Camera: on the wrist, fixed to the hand. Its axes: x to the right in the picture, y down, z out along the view.
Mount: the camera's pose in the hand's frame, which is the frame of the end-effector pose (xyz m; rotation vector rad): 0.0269 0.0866 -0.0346 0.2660 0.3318 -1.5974
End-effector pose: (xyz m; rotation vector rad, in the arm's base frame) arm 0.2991 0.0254 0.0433 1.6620 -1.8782 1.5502
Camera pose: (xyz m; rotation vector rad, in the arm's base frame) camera 0.2032 0.0203 0.0293 1.8791 0.1117 1.0903
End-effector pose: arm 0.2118 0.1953 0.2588 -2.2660 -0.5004 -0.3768
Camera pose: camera 0.2717 0.1217 0.2385 -1.0552 -1.9368 -1.2859
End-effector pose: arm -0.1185 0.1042 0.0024 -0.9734 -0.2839 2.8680
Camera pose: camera -0.1216 0.0286 -0.0584 -0.6182 -0.3741 1.2355
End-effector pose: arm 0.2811 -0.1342 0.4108 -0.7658 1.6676 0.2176
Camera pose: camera 0.2007 -0.0963 0.3718 -1.7100 0.8894 -1.2572
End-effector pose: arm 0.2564 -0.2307 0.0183 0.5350 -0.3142 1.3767
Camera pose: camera 0.1731 -0.1809 0.0181 0.5321 0.5273 -0.0854
